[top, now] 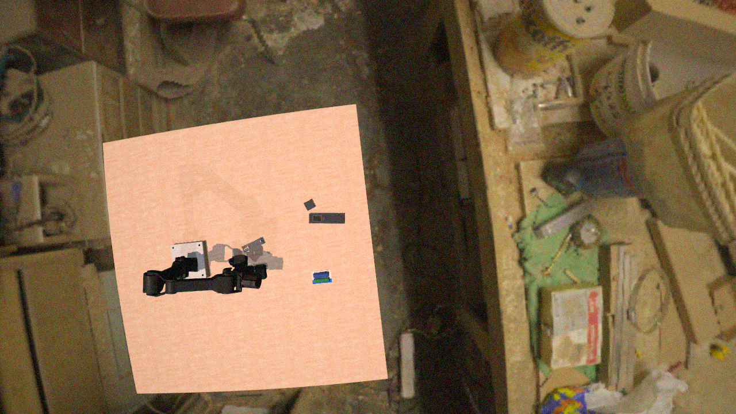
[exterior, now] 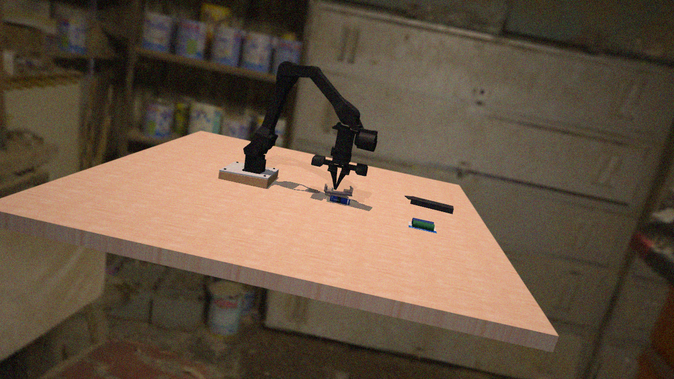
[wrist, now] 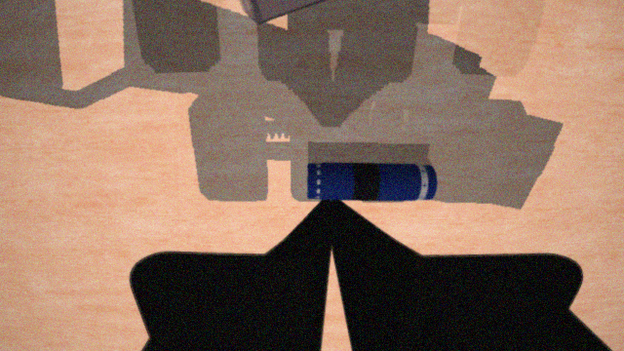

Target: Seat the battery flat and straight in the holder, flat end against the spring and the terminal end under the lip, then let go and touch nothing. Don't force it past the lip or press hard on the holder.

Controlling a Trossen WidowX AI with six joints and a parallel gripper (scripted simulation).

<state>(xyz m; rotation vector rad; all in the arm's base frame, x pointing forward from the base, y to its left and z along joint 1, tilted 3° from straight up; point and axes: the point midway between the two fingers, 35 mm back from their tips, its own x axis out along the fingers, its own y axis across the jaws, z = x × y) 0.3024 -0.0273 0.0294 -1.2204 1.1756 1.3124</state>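
Now: the blue battery 3 cm below my gripper tip and 2 cm ahead of it. Round my gripper tip: dark bar: 35 cm ahead, 22 cm to the left, 3 cm below; dark square: 28 cm to the left, 27 cm ahead, 4 cm below.
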